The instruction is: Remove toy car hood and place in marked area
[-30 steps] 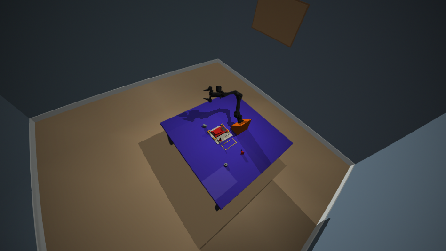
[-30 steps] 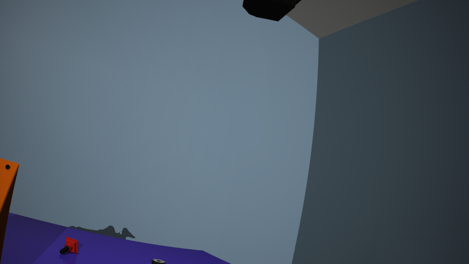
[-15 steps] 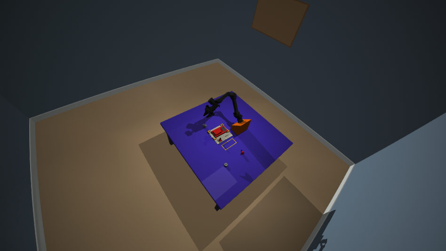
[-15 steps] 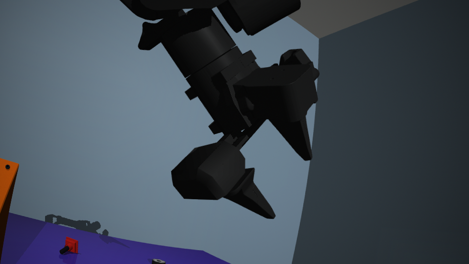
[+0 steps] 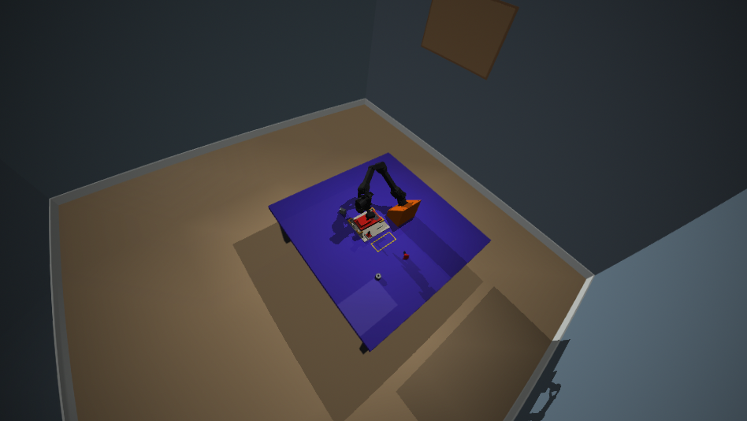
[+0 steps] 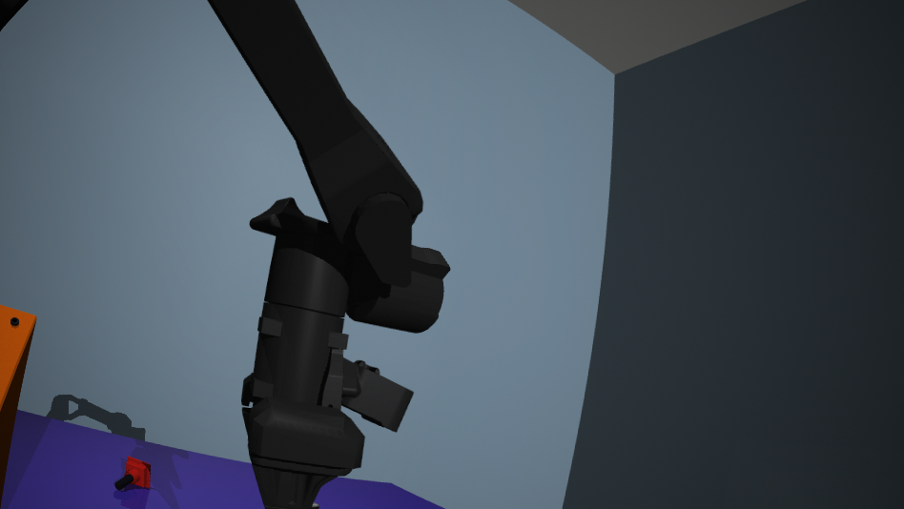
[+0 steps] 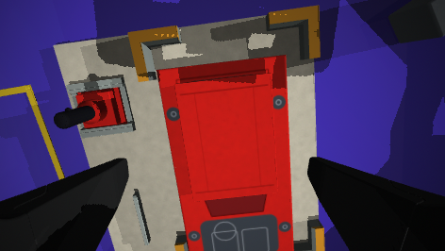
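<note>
My gripper tip is now 10 mm past the red hood and 70 mm above it. The rest, counted from my gripper tip: wheel: 210 mm ahead, 390 mm to the left, 100 mm below.
</note>
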